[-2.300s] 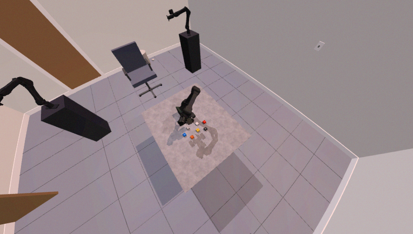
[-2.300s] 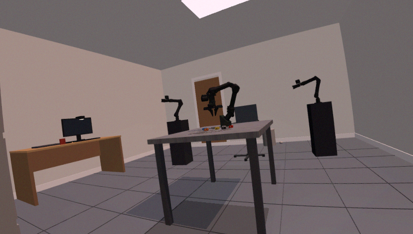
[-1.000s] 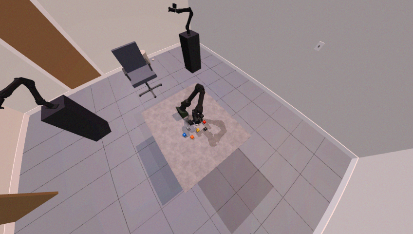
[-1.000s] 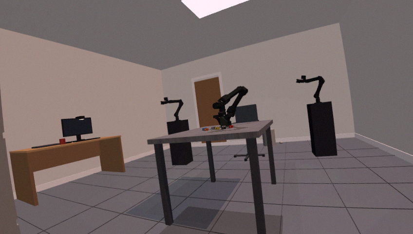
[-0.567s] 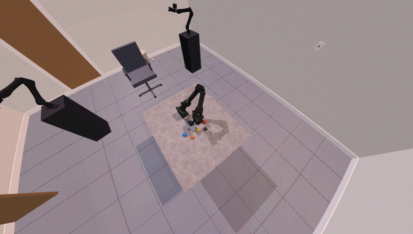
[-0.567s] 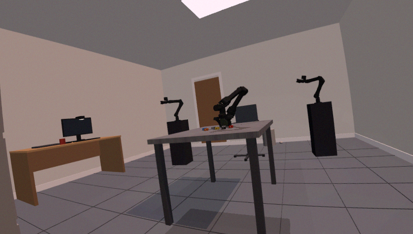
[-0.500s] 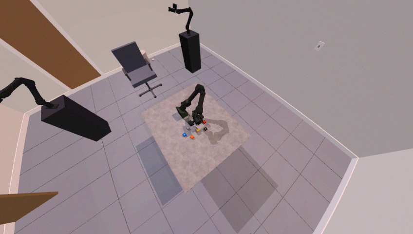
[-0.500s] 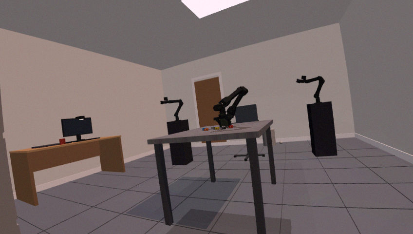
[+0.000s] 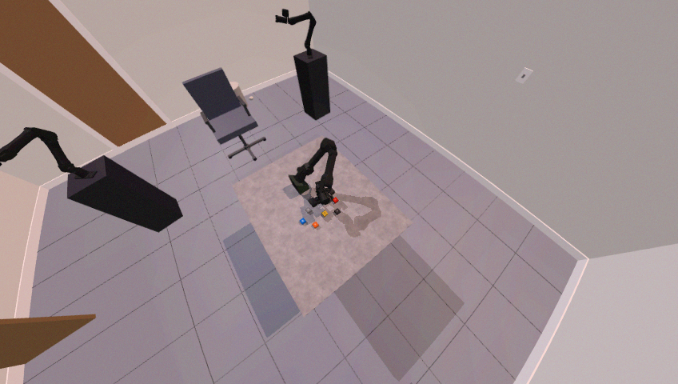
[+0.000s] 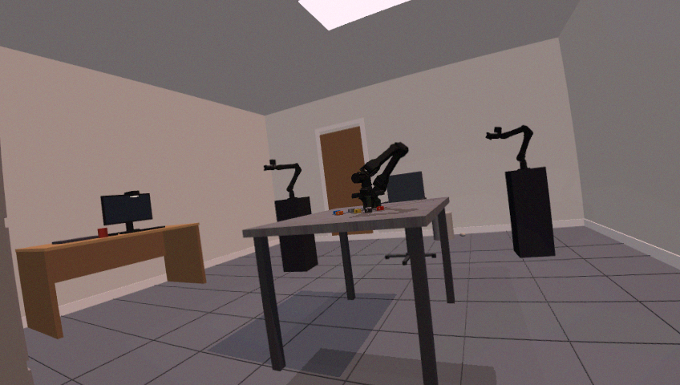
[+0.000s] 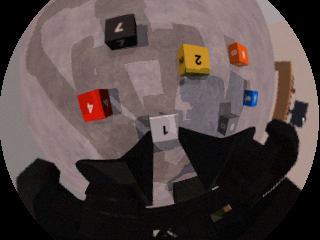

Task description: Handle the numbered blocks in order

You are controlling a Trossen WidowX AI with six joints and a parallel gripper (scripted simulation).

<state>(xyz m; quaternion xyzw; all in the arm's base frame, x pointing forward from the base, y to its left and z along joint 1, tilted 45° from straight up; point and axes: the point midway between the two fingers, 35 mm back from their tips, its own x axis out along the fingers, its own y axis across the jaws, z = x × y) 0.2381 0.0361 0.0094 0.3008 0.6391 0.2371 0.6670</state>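
The yellow block lies 80 mm ahead of my gripper tip and 50 mm to the right of it. From my gripper tip the other things lie so: red block (50 mm ahead, 80 mm to the left); orange block (100 mm ahead, 150 mm to the right); dark grey block (130 mm ahead, 30 mm to the left).
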